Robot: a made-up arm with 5 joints. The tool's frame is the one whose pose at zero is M. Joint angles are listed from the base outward.
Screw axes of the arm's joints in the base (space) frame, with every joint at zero. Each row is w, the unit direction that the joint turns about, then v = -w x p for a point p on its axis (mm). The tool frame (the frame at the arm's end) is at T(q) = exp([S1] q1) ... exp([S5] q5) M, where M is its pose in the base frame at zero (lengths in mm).
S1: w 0 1 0 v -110 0 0
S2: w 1 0 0 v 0 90 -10
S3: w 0 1 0 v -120 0 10
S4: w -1 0 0 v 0 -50 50
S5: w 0 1 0 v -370 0 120
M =
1 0 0 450
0 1 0 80
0 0 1 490
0 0 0 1
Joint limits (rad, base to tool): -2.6..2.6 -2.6..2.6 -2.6..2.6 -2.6..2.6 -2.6..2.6
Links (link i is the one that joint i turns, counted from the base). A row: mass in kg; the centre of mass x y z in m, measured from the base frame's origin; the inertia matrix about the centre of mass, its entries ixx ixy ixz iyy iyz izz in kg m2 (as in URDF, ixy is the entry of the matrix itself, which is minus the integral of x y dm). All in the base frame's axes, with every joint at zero. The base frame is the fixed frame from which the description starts. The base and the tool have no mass.
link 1: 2.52; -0.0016 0.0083 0.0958; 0.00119 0 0 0.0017 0 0.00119
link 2: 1.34; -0.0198 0.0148 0.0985; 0.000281 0 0 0.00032 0 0.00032
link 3: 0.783; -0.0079 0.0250 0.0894; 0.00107 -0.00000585 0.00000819 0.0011 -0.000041 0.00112
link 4: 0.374; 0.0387 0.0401 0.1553; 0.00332 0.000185 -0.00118 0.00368 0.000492 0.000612
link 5: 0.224; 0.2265 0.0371 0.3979; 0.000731 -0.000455 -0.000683 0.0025 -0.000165 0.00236
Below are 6 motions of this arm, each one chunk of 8 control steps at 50 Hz.
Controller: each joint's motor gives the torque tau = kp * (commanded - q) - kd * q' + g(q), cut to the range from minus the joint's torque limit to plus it. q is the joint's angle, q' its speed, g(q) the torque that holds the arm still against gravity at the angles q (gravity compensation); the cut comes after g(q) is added. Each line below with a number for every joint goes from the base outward.
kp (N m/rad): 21 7.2 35 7.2 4.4
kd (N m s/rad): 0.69 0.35 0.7 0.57 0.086
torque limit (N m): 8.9 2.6 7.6 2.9 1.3
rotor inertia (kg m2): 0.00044 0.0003 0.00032 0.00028 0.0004
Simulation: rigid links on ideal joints. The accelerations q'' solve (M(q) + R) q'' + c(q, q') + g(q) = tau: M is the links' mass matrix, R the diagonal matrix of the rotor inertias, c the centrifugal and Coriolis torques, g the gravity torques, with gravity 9.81 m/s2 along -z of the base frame. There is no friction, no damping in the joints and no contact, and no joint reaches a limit. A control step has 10 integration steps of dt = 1/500 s. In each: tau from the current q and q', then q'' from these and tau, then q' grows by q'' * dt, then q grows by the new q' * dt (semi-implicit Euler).
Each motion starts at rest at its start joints. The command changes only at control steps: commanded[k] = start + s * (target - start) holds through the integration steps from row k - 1 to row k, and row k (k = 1, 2, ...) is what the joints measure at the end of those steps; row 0 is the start. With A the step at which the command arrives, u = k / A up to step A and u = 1 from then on. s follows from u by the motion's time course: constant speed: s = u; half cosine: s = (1 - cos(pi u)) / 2; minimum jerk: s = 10 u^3 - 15 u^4 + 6 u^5; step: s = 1 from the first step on.
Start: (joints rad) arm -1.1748 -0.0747 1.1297 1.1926 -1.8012
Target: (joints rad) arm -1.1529 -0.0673 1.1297 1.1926 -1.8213
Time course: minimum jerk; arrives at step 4
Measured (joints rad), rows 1 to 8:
1: -1.1740 -0.0747 1.1295 1.1925 -1.8017
2: -1.1703 -0.0744 1.1291 1.1921 -1.8043
3: -1.1640 -0.0739 1.1292 1.1913 -1.8100
4: -1.1581 -0.0731 1.1300 1.1909 -1.8167
5: -1.1546 -0.0722 1.1305 1.1912 -1.8217
6: -1.1530 -0.0711 1.1304 1.1919 -1.8240
7: -1.1526 -0.0699 1.1301 1.1928 -1.8243
8: -1.1527 -0.0686 1.1298 1.1936 -1.8236

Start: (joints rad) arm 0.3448 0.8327 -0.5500 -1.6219 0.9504
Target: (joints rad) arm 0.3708 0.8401 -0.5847 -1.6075 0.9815
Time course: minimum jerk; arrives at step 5
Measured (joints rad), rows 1 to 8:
1: 0.3453 0.8330 -0.5511 -1.6222 0.9510
2: 0.3481 0.8344 -0.5569 -1.6232 0.9544
3: 0.3535 0.8374 -0.5673 -1.6241 0.9618
4: 0.3596 0.8406 -0.5777 -1.6231 0.9711
5: 0.3646 0.8420 -0.5832 -1.6199 0.9791
6: 0.3681 0.8415 -0.5847 -1.6160 0.9844
7: 0.3705 0.8404 -0.5847 -1.6126 0.9869
8: 0.3719 0.8394 -0.5845 -1.6099 0.9871

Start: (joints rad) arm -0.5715 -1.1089 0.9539 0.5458 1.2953
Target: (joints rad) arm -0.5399 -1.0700 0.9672 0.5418 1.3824
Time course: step
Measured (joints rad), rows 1 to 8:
1: -0.5664 -1.1031 0.9582 0.5420 1.3058
2: -0.5580 -1.0934 0.9640 0.5380 1.3324
3: -0.5497 -1.0846 0.9676 0.5365 1.3655
4: -0.5429 -1.0777 0.9689 0.5375 1.3952
5: -0.5380 -1.0726 0.9691 0.5399 1.4143
6: -0.5351 -1.0691 0.9688 0.5426 1.4206
7: -0.5339 -1.0672 0.9683 0.5451 1.4157
8: -0.5341 -1.0668 0.9679 0.5468 1.4038

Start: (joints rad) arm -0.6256 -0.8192 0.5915 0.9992 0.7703
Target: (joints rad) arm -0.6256 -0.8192 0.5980 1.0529 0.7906
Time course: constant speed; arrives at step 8
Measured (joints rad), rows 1 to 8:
1: -0.6261 -0.8187 0.5918 1.0001 0.7708
2: -0.6267 -0.8178 0.5923 1.0018 0.7722
3: -0.6274 -0.8167 0.5928 1.0044 0.7744
4: -0.6278 -0.8155 0.5935 1.0076 0.7773
5: -0.6281 -0.8146 0.5942 1.0115 0.7805
6: -0.6282 -0.8138 0.5950 1.0160 0.7837
7: -0.6282 -0.8133 0.5958 1.0211 0.7868
8: -0.6280 -0.8132 0.5967 1.0267 0.7895

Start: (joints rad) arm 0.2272 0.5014 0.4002 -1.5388 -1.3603
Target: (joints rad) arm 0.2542 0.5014 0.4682 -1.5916 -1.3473
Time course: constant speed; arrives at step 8
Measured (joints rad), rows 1 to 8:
1: 0.2265 0.5009 0.4046 -1.5387 -1.3595
2: 0.2270 0.4996 0.4116 -1.5387 -1.3562
3: 0.2290 0.4976 0.4198 -1.5393 -1.3518
4: 0.2319 0.4953 0.4284 -1.5408 -1.3480
5: 0.2353 0.4931 0.4370 -1.5431 -1.3460
6: 0.2391 0.4911 0.4457 -1.5464 -1.3456
7: 0.2430 0.4893 0.4543 -1.5506 -1.3462
8: 0.2471 0.4879 0.4629 -1.5555 -1.3470

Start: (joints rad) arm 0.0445 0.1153 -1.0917 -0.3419 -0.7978
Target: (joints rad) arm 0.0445 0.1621 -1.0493 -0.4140 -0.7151
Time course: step
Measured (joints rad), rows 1 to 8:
1: 0.0309 0.1189 -1.0763 -0.3409 -0.7865
2: 0.0259 0.1236 -1.0679 -0.3434 -0.7615
3: 0.0275 0.1284 -1.0614 -0.3486 -0.7385
4: 0.0332 0.1328 -1.0551 -0.3562 -0.7216
5: 0.0406 0.1367 -1.0495 -0.3654 -0.7093
6: 0.0478 0.1405 -1.0448 -0.3755 -0.6997
7: 0.0537 0.1443 -1.0414 -0.3857 -0.6924
8: 0.0579 0.1482 -1.0394 -0.3955 -0.6877

